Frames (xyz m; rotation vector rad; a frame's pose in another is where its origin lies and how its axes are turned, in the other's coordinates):
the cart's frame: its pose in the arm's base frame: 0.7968 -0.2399 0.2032 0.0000 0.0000 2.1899
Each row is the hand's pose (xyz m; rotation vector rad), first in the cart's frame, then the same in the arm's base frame.
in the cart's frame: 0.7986 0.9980 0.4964 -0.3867 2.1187 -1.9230
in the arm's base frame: -0.4794 -0.1687 0.6996 -1.6111 0.4901 -0.4322
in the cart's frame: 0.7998 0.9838 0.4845 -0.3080 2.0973 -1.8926
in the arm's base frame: -0.4685 -0.1594 0.6877 -1.5828 0.5422 -0.3831
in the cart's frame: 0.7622 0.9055 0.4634 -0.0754 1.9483 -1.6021
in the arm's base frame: -0.3829 -0.1446 0.6666 -1.4988 0.7004 -0.0151
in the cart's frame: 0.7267 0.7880 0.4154 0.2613 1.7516 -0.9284
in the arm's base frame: -0.2667 -0.1054 0.6186 -1.4050 1.0114 0.7004
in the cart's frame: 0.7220 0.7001 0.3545 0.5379 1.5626 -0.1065
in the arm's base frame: -0.1923 -0.0582 0.5577 -1.3152 1.3743 1.4997
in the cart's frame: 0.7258 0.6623 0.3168 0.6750 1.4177 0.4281
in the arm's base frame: -0.1638 -0.0331 0.5200 -1.2239 1.6080 2.0115
